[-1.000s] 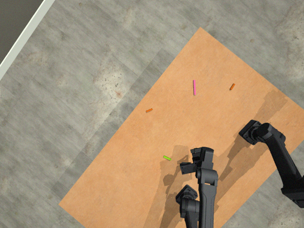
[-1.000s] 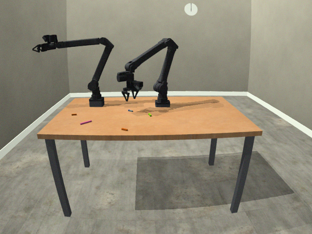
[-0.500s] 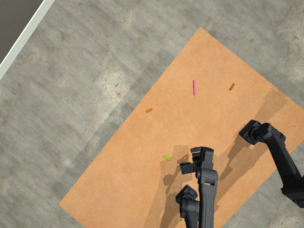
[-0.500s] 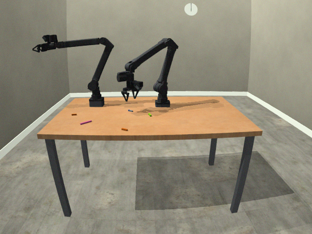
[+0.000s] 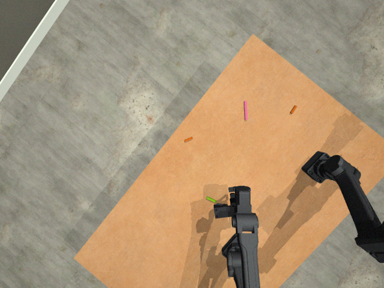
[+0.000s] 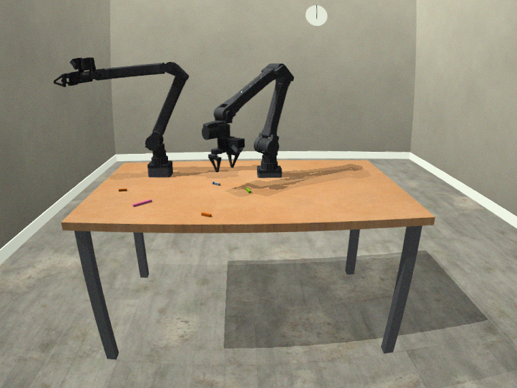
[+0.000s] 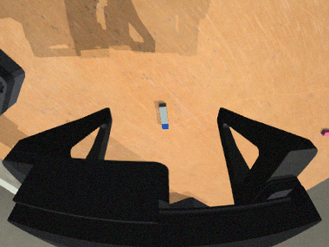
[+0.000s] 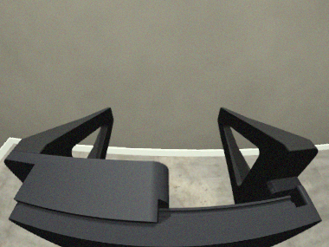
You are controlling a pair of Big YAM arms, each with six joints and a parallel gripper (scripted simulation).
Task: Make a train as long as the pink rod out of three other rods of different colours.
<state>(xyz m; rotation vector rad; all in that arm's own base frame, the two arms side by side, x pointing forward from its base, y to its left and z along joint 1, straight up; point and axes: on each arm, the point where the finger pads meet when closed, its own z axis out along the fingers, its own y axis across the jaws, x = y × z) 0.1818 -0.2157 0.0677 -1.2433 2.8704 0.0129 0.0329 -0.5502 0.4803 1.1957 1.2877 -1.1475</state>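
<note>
My left hand is 11 cm to the right of the lime rod, 9 cm above it and 5 cm short of it. The rest, counted from my left hand: pink rod: 33 cm to the right, 23 cm ahead, 9 cm below; grey rod: 9 cm below, 4 cm to the right, 4 cm behind; blue rod: 9 cm below, 6 cm to the right, 5 cm behind.
</note>
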